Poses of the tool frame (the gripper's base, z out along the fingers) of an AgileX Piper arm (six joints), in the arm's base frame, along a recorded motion.
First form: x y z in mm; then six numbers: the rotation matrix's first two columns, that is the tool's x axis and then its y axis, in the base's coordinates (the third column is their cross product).
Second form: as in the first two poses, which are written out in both.
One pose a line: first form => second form
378.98, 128.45, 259.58, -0.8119, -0.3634, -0.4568, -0.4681, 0.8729, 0.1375 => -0.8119, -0.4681, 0.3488, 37.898; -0.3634, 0.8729, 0.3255, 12.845; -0.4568, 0.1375, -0.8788, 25.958; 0, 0, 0, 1
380.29, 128.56, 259.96, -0.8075, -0.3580, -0.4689, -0.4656, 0.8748, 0.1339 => -0.8075, -0.4656, 0.3623, 38.029; -0.3580, 0.8748, 0.3264, 12.856; -0.4689, 0.1339, -0.8731, 25.996; 0, 0, 0, 1
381.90, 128.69, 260.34, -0.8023, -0.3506, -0.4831, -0.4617, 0.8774, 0.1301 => -0.8023, -0.4617, 0.3783, 38.190; -0.3506, 0.8774, 0.3274, 12.869; -0.4831, 0.1301, -0.8658, 26.034; 0, 0, 0, 1
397.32, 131.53, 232.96, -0.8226, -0.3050, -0.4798, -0.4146, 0.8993, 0.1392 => -0.8226, -0.4146, 0.3890, 39.732; -0.3050, 0.8993, 0.3134, 13.153; -0.4798, 0.1392, -0.8662, 23.296; 0, 0, 0, 1
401.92, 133.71, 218.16, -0.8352, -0.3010, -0.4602, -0.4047, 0.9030, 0.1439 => -0.8352, -0.4047, 0.3722, 40.192; -0.3010, 0.9030, 0.3064, 13.371; -0.4602, 0.1439, -0.8760, 21.816; 0, 0, 0, 1
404.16, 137.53, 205.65, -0.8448, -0.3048, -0.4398, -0.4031, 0.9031, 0.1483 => -0.8448, -0.4031, 0.3520, 40.416; -0.3048, 0.9031, 0.3026, 13.753; -0.4398, 0.1483, -0.8858, 20.565; 0, 0, 0, 1
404.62, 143.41, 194.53, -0.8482, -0.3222, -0.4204, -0.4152, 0.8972, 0.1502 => -0.8482, -0.4152, 0.3288, 40.462; -0.3222, 0.8972, 0.3019, 14.341; -0.4204, 0.1502, -0.8948, 19.453; 0, 0, 0, 1
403.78, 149.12, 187.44, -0.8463, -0.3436, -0.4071, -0.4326, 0.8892, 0.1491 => -0.8463, -0.4326, 0.3108, 40.378; -0.3436, 0.8892, 0.3023, 14.912; -0.4071, 0.1491, -0.9012, 18.744; 0, 0, 0, 1
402.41, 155.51, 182.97, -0.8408, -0.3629, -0.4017, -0.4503, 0.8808, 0.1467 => -0.8408, -0.4503, 0.3006, 40.241; -0.3629, 0.8808, 0.3042, 15.551; -0.4017, 0.1467, -0.9040, 18.297; 0, 0, 0, 1
